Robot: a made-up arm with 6 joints.
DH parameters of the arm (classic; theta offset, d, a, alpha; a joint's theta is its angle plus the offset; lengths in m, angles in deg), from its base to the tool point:
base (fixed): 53.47 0 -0.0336 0
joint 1: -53.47 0.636 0.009 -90
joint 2: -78.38 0 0.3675 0
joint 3: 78.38 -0.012 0.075 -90
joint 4: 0 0.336 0.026 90
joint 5: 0 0.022 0.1 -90
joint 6: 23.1 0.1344 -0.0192 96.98
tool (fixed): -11.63 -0.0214 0 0
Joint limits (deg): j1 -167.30..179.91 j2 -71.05..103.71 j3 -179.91..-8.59 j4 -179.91..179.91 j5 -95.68..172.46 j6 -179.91..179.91
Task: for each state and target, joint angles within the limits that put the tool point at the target. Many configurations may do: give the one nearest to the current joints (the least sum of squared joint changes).
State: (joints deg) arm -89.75 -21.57 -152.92 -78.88 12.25 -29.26
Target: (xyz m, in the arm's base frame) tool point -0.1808 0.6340 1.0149
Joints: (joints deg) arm -63.92 -56.21 -179.91 -70.17 -30.88 -32.51
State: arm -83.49 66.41 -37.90 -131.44 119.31 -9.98
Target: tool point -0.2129 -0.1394 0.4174
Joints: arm -113.28 65.07 -12.84 -115.46 119.82 -7.52
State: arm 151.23 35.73 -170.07 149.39 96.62 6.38
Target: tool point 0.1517 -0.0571 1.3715
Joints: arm 172.06 -4.90 -179.91 164.42 98.15 9.92
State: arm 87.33 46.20 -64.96 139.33 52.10 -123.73
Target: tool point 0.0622 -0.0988 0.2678
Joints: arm 92.70 94.15 -32.74 132.88 24.91 -129.13
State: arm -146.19 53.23 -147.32 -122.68 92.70 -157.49
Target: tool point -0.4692 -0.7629 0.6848
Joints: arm -114.12 66.55 -140.32 -122.88 85.69 -157.18
